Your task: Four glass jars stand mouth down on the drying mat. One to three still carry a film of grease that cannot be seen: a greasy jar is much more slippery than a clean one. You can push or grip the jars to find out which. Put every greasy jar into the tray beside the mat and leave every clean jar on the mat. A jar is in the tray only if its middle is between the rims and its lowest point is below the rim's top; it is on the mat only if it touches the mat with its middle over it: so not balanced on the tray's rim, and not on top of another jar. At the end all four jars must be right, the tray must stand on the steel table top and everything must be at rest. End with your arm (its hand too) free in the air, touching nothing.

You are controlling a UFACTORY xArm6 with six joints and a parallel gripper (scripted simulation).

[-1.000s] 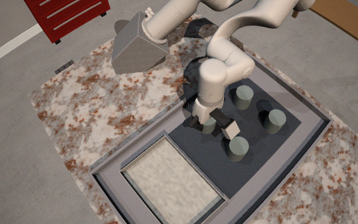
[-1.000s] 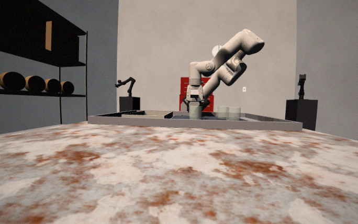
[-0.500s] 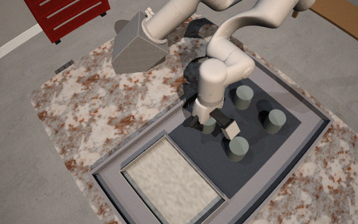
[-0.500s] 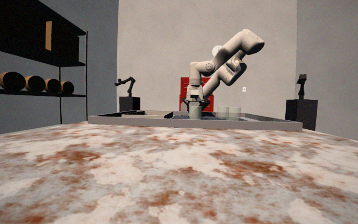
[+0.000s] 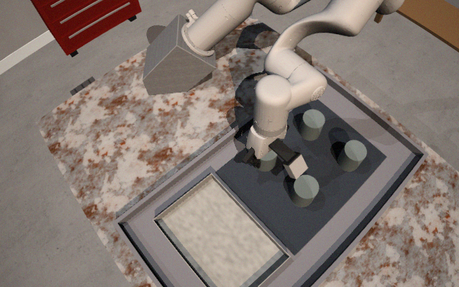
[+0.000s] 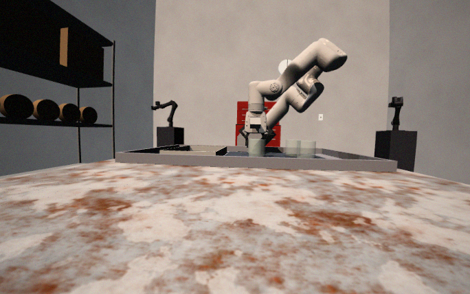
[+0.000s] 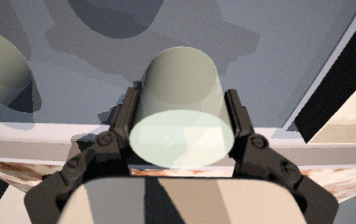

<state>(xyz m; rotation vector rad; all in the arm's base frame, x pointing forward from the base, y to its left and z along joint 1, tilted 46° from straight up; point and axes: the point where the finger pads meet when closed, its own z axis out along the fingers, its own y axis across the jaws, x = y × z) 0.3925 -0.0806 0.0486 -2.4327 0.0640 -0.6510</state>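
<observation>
The tray lies 12 cm ahead of my hand, 23 cm to the right of it and 4 cm below it. From my hand the other things lie so: dark drying mat: 8 cm ahead, 9 cm to the left, 5 cm below.
</observation>
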